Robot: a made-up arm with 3 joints. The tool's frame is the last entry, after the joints. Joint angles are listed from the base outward. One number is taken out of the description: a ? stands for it. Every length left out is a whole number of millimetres.
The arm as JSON. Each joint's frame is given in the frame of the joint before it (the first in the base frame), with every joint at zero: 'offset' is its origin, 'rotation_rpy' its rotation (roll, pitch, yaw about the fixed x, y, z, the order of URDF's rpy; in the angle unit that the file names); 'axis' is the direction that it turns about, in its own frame. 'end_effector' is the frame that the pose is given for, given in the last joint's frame.
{
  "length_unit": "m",
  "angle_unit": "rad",
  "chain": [
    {
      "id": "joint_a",
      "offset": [
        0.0,
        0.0,
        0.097
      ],
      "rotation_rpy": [
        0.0,
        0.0,
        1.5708
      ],
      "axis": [
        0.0,
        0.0,
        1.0
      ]
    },
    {
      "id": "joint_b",
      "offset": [
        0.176,
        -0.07,
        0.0
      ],
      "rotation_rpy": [
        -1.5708,
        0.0,
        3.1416
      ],
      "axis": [
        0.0,
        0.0,
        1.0
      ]
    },
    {
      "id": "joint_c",
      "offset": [
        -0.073,
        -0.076,
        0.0
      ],
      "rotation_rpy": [
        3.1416,
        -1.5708,
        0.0
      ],
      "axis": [
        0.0,
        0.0,
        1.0
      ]
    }
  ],
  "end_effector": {
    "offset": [
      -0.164,
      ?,
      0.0
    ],
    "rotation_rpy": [
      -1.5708,
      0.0,
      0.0
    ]
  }
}
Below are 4 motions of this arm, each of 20 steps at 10 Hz.
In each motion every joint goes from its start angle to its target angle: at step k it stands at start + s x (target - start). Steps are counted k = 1, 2, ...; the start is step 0. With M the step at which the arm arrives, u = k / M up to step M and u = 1 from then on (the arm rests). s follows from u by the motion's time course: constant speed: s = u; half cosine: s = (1 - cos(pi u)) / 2; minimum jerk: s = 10 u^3 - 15 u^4 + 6 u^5.
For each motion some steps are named. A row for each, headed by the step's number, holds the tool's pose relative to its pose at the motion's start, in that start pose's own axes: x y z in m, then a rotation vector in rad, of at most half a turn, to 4 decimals.
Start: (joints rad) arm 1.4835 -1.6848 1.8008
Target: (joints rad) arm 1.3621 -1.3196 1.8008
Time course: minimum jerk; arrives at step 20
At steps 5, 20:
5: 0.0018 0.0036 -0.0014 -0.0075 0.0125 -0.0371
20: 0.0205 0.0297 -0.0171 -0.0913 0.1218 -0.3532

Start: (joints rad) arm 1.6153 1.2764 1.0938
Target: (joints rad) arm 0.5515 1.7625 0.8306
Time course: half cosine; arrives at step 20
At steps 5, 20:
5: 0.0195 0.0044 -0.0264 -0.0012 -0.1121 -0.0814
20: 0.1598 -0.0092 -0.1018 0.2015 -0.8132 -0.3835

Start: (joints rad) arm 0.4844 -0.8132 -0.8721
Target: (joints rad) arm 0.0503 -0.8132 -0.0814
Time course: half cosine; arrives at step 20
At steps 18, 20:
18: 0.1020 0.0052 -0.0150 0.1367 -0.4583 -0.2585
20: 0.1053 0.0053 -0.0157 0.1376 -0.4695 -0.2664

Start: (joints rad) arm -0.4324 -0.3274 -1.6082
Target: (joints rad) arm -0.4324 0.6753 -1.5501
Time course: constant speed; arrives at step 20
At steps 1, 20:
1: -0.0035 -0.0120 -0.0006 -0.0018 -0.0029 0.0501
20: 0.0474 -0.2368 -0.0077 -0.0084 -0.0532 1.0028

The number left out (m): 0.045
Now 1 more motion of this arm.
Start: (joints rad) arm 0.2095 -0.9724 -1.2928
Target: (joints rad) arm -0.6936 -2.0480 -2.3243
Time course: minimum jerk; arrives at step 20
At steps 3, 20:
3: 0.0077 0.0060 0.0132 0.0053 0.0475 -0.0311
20: 0.5247 -0.0504 0.1536 0.3308 1.8729 -1.0885

